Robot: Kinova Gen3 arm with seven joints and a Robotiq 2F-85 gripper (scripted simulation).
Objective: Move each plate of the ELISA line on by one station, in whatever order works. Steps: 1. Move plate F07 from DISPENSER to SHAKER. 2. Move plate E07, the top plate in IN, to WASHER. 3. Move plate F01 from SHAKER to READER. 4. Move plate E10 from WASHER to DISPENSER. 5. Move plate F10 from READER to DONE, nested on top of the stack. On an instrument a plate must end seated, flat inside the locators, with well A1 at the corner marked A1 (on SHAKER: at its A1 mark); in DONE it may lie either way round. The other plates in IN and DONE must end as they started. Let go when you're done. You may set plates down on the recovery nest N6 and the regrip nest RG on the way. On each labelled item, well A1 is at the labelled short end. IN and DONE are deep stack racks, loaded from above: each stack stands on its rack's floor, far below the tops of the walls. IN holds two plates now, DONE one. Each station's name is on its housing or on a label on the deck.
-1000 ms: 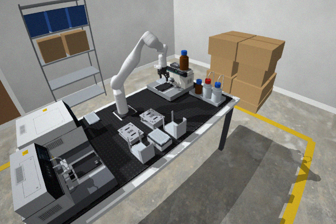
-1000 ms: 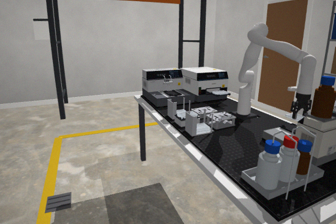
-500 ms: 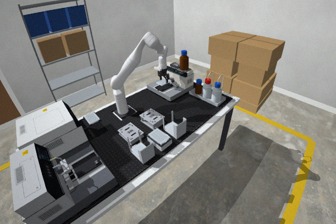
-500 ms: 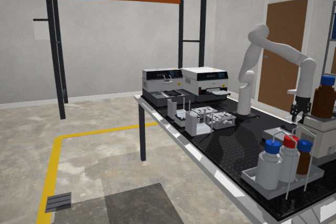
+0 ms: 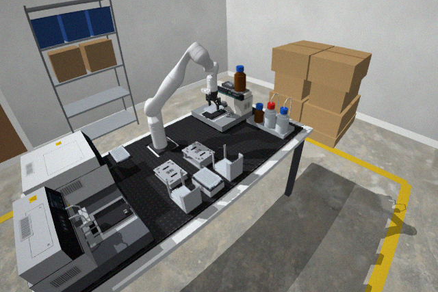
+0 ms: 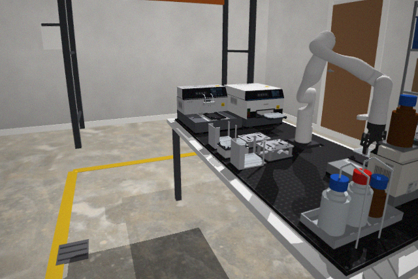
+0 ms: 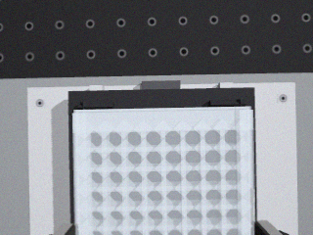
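The dispenser stage lies 5 cm below my hand. Round my hand: dispenser deck 1 cm to the left, 9 cm below; brown bottle 11 cm ahead, 17 cm to the left, 18 cm above; dispenser 1 cm ahead, 18 cm to the left, 2 cm below.
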